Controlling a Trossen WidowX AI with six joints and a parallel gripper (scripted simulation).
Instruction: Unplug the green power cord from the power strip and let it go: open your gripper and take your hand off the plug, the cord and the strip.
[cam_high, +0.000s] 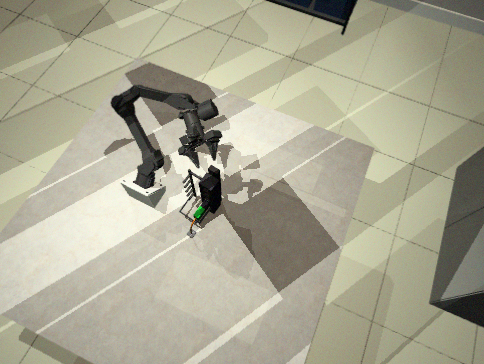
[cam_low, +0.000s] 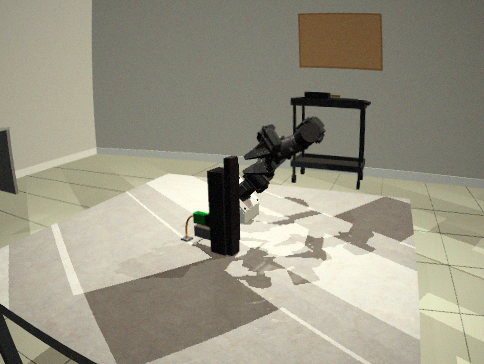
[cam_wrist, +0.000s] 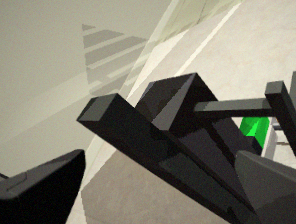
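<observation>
Right now the green plug is 3 cm ahead of my gripper tip, 11 cm to the right of it and 16 cm below it.
</observation>
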